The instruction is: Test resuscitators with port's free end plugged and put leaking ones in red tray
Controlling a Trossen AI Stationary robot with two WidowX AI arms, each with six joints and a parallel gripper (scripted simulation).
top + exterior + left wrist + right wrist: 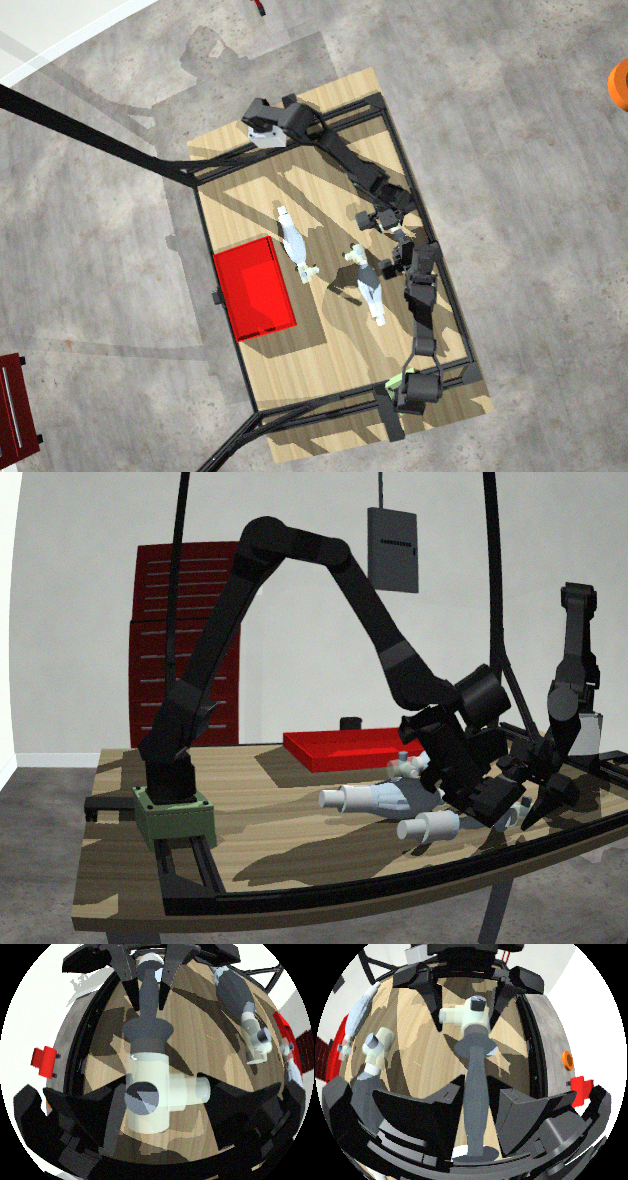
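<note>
My right hand is 510 mm past the red tray, 130 mm to the right of it and 40 mm above it.
</note>
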